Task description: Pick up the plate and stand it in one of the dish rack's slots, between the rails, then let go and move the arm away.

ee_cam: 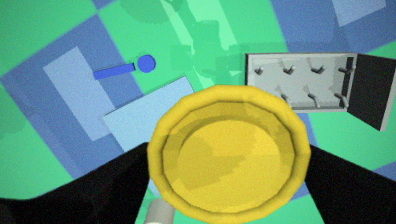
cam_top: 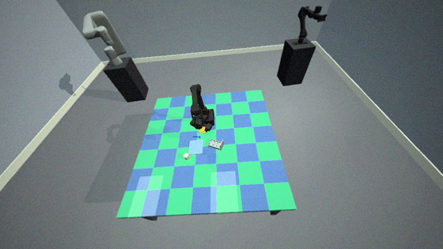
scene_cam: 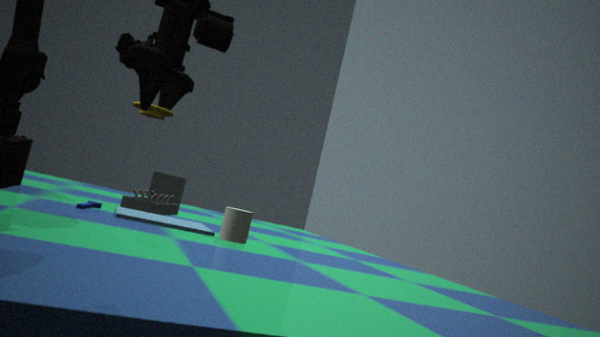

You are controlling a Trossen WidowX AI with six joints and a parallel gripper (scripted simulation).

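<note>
My gripper tip is now 150 mm above the dish rack, 90 mm to the right of it and 60 mm short of it. The rest, counted from my gripper tip: light blue mat: 180 mm below, 100 mm to the right, 50 mm ahead; yellow plate: 10 mm above; blue spoon: 170 mm below, 80 mm to the right, 70 mm behind.
</note>
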